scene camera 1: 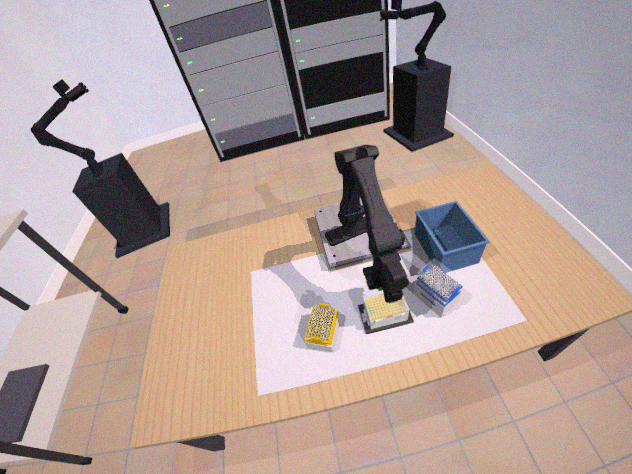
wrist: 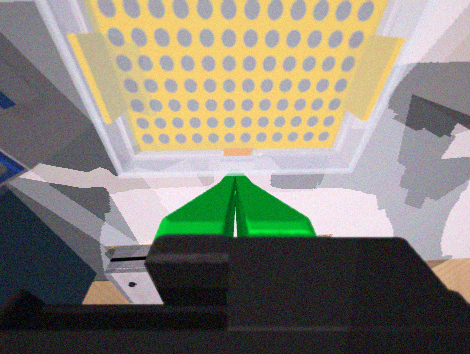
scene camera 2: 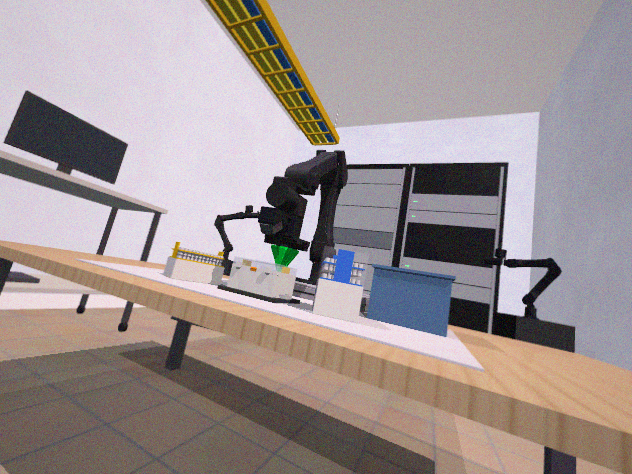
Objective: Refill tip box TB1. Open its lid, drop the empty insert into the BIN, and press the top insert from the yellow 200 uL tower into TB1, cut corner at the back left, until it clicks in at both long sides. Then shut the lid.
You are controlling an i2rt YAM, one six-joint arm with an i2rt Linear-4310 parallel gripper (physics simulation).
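Tip box TB1 (scene camera 1: 385, 311) (scene camera 2: 259, 279) sits in a dark holder on the white mat. In the wrist view its clear lid (wrist: 231, 165) looks shut over the yellow perforated insert (wrist: 240, 75). The insert's holes look grey and empty. An orange tab (wrist: 237, 152) shows at the box edge nearest the fingers. My gripper (scene camera 2: 280, 266) (wrist: 235, 177) is shut and empty, its green fingertips close to the middle of TB1's back edge; contact cannot be told. The yellow tower (scene camera 1: 321, 324) (scene camera 2: 193, 267) stands left of TB1, with a filled insert on top. The BIN (scene camera 1: 463, 258) (scene camera 2: 409, 301) stands at the back right.
A blue tower (scene camera 1: 439, 283) (scene camera 2: 337, 301) stands right of TB1, between it and the BIN. The arm's metal base plate (scene camera 1: 332, 256) (wrist: 132, 292) lies behind TB1. The white mat (scene camera 1: 285, 369) lies under the box and both towers. Racks and two other arms stand beyond the table.
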